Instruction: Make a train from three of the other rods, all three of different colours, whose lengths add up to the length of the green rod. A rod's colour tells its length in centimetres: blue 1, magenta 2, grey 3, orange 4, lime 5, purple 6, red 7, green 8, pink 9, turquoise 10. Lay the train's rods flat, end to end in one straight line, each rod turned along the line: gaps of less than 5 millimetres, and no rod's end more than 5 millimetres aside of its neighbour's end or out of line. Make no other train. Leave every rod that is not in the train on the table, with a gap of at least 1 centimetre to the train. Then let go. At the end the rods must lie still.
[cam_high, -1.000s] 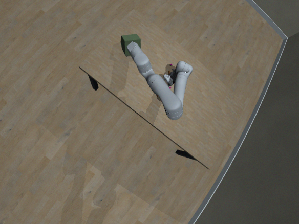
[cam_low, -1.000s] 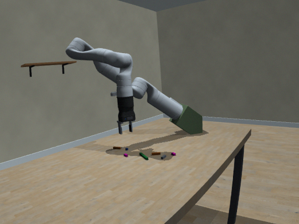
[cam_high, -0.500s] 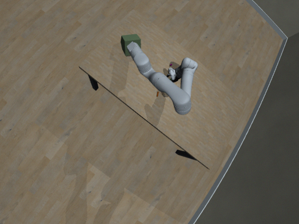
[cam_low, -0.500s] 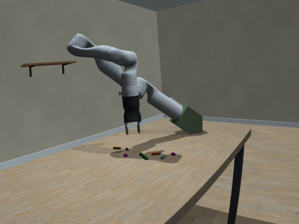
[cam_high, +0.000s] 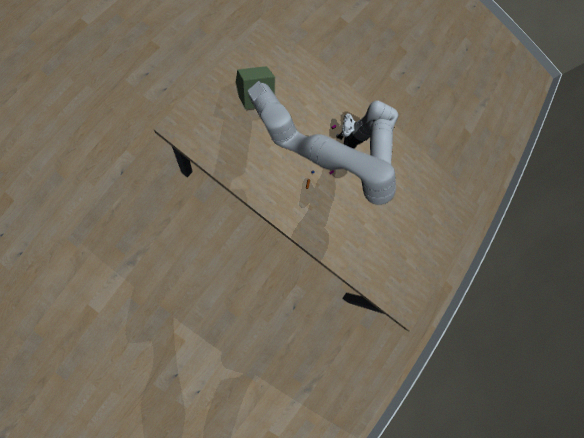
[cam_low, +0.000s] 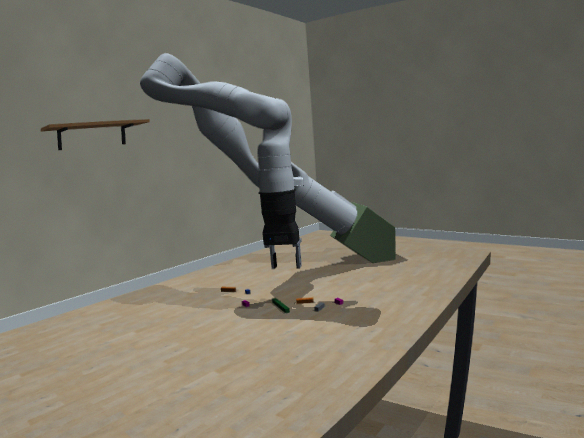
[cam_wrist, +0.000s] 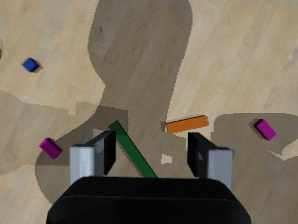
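Right now the grey rod is 100 mm below my hand, 80 mm to the left of it and 10 mm ahead of it. The rest, counted from my hand: blue rod 140 mm to the right, 100 mm below, 30 mm behind; then green rod 100 mm below, 30 mm ahead, 10 mm to the right.
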